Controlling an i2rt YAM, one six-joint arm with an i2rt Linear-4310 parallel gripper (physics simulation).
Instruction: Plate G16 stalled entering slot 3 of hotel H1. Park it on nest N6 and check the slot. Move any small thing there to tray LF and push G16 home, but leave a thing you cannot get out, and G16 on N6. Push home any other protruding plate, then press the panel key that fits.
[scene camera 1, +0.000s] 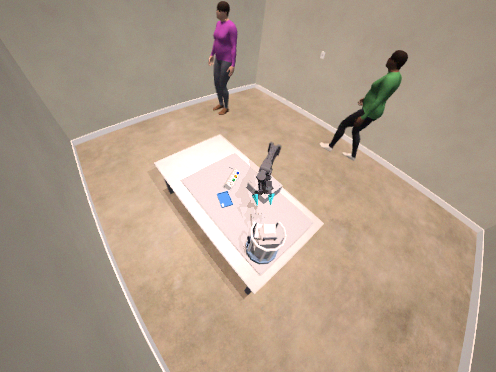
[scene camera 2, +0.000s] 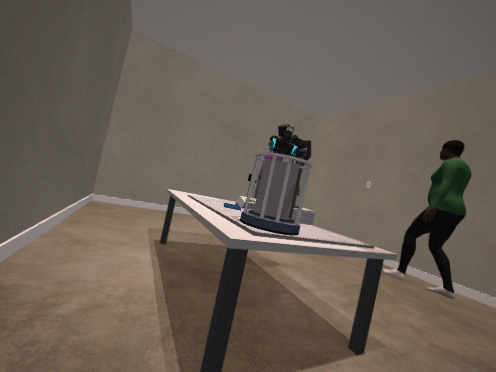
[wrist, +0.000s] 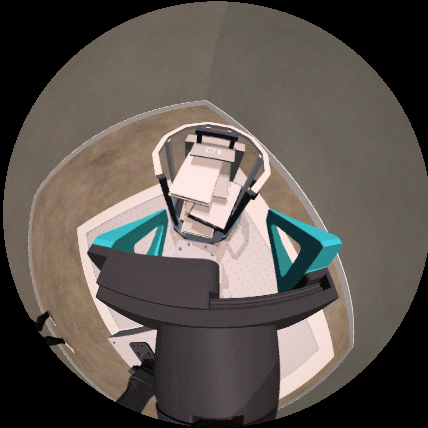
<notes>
I see a round plate rack (scene camera 1: 263, 251).
The round plate rack also shows in the wrist view (wrist: 245, 162).
</notes>
